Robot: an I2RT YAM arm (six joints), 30 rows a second.
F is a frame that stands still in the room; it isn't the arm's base.
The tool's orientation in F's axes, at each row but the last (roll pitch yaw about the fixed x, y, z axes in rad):
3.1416 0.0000 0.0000
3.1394 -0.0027 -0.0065
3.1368 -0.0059 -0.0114
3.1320 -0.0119 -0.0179
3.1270 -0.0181 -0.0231
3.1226 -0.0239 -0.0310
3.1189 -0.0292 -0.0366
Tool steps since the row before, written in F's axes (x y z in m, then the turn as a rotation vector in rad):
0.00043 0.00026 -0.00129 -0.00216 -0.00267 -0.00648
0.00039 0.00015 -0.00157 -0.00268 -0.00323 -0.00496
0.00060 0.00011 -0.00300 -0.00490 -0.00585 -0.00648
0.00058 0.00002 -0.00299 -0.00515 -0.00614 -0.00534
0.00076 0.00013 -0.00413 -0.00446 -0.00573 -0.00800
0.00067 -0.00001 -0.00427 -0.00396 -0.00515 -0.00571
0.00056 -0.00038 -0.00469 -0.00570 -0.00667 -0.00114
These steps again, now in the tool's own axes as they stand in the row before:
0.00043 -0.00026 0.00129 -0.00216 0.00267 0.00648
0.00038 -0.00016 0.00157 -0.00267 0.00324 0.00496
0.00058 -0.00013 0.00300 -0.00487 0.00587 0.00648
0.00054 -0.00006 0.00300 -0.00510 0.00618 0.00534
0.00068 -0.00021 0.00414 -0.00447 0.00572 0.00800
0.00057 -0.00009 0.00428 -0.00393 0.00516 0.00572
0.00044 0.00025 0.00471 -0.00548 0.00685 0.00114

